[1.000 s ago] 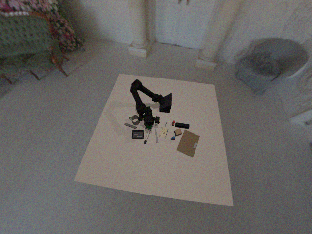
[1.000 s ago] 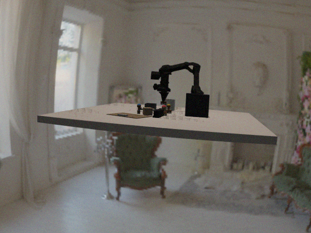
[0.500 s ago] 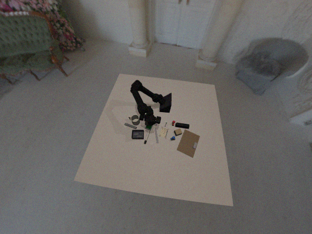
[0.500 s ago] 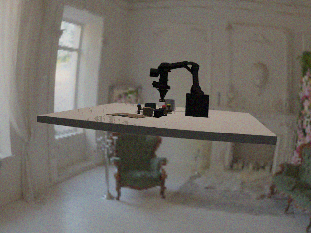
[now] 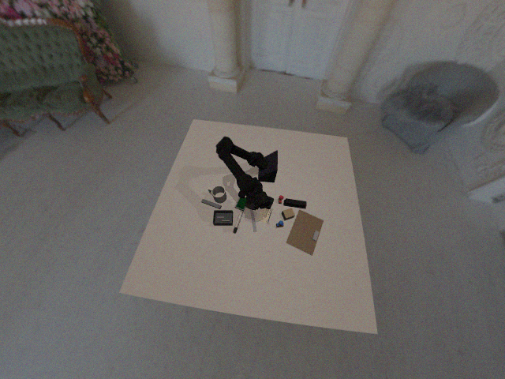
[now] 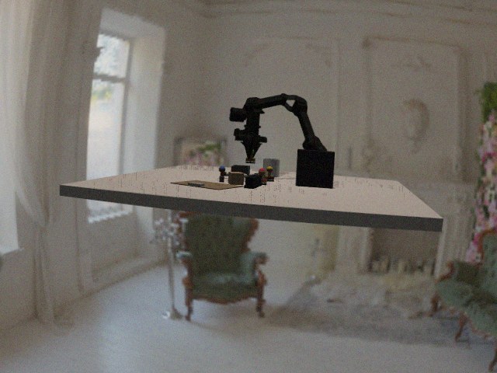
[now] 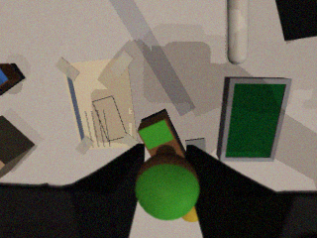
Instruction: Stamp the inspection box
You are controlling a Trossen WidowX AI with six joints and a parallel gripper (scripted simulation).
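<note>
Right now the cream card is 20 mm ahead of my gripper tip, 70 mm to the left of it and 100 mm below it. From my gripper tip the other things lie so: green-knobbed stamp right at my gripper tip; then grey ruler 60 mm ahead, 90 mm below; then yellow stamp 90 mm behind, 10 mm to the right, 70 mm below.
</note>
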